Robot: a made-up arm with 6 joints.
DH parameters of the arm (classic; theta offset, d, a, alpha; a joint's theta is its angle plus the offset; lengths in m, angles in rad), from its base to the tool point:
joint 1: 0 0.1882 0 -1.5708
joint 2: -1.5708 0 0.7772 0
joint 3: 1.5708 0.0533 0 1.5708
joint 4: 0 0.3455 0 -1.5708
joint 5: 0 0 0 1.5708
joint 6: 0 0.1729 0 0
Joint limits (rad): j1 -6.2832..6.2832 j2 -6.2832..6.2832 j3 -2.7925..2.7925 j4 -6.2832..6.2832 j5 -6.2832..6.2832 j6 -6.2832..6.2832
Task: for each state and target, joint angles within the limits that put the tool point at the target. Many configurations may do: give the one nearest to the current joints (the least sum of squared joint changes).
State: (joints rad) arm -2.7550 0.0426 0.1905 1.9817 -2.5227 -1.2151
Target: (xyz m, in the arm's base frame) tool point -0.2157 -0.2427 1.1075
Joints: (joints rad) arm -2.1988 0.2635 0.1320 2.0682 -2.5459 -1.2151
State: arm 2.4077 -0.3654 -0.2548 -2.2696 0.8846 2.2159
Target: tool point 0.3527 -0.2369 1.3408
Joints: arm 2.4391 -0.2220 -0.1706 -2.2506 0.8428 2.2159
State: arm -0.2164 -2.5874 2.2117 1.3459 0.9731 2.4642
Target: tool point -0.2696 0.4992 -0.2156
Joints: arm -0.7062 -2.8027 2.0616 1.4232 1.0891 2.4642
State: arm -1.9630 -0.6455 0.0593 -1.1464 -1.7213 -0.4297
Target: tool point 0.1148 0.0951 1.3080
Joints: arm -1.5551 -0.0183 0.2573 -0.3793 -1.7524 -0.4297
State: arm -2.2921 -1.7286 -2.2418 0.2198 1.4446 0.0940
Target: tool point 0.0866 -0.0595 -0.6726
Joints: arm -2.4121 -2.6033 -2.0214 0.2958 1.3164 0.0940
